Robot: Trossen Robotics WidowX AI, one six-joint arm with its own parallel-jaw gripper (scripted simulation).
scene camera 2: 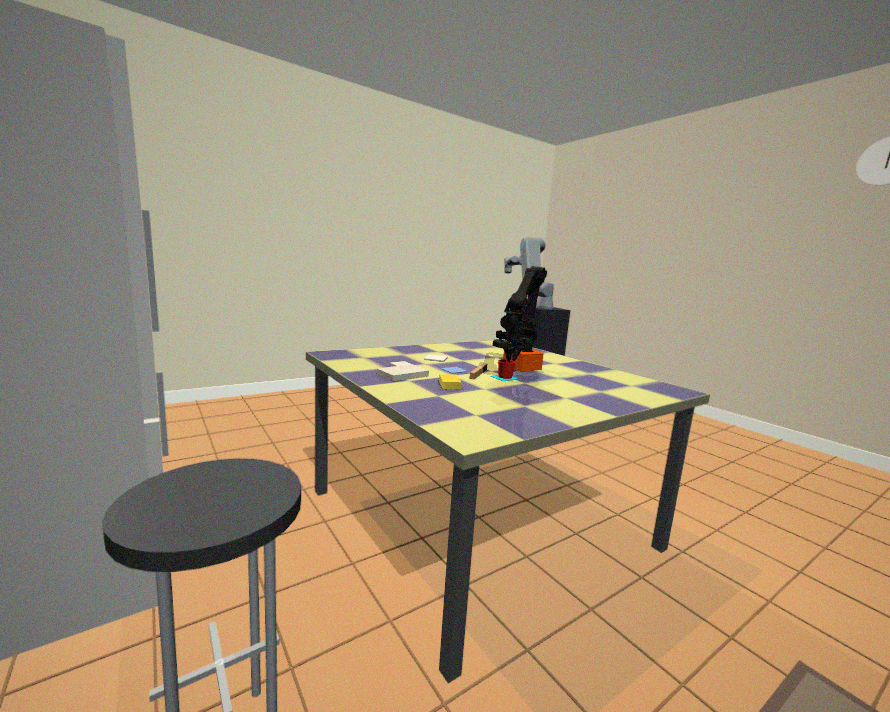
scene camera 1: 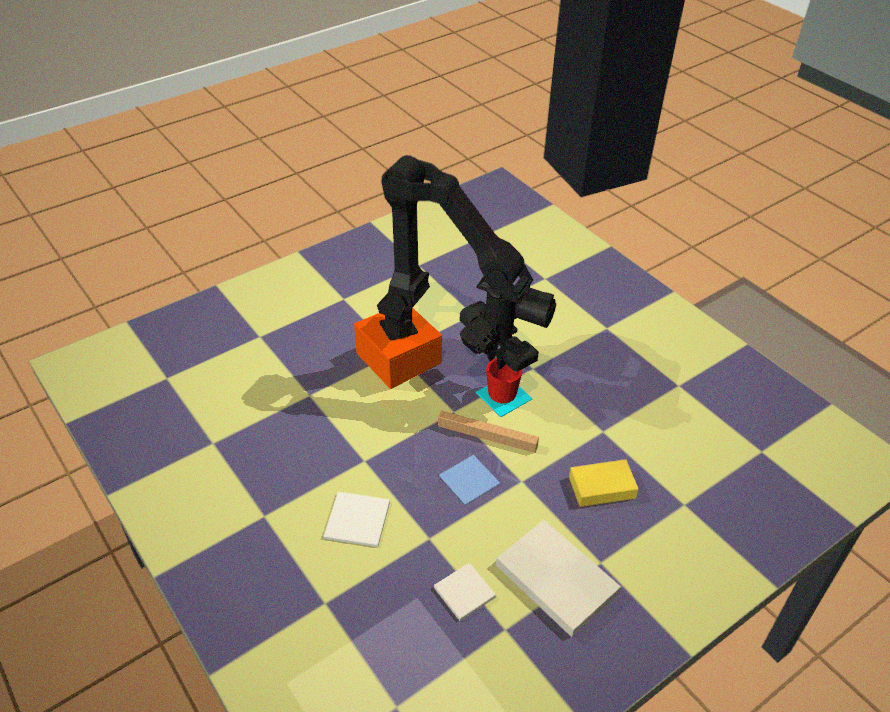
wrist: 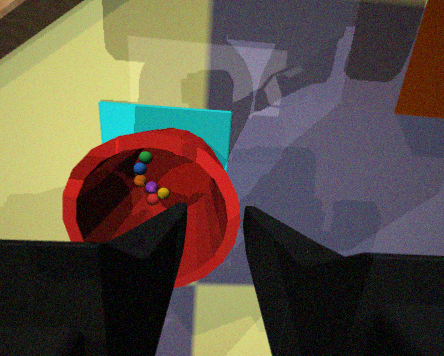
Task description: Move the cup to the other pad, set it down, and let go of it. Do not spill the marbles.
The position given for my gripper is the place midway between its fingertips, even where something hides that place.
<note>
I see my gripper (scene camera 1: 495,364), a red cup (scene camera 1: 503,384), a yellow block (scene camera 1: 593,484) and a light blue pad (scene camera 1: 469,479).
My gripper is seen too in scene camera 2 (scene camera 2: 511,361) and in the wrist view (wrist: 215,214). The wrist view misses the yellow block: it is out of frame.
</note>
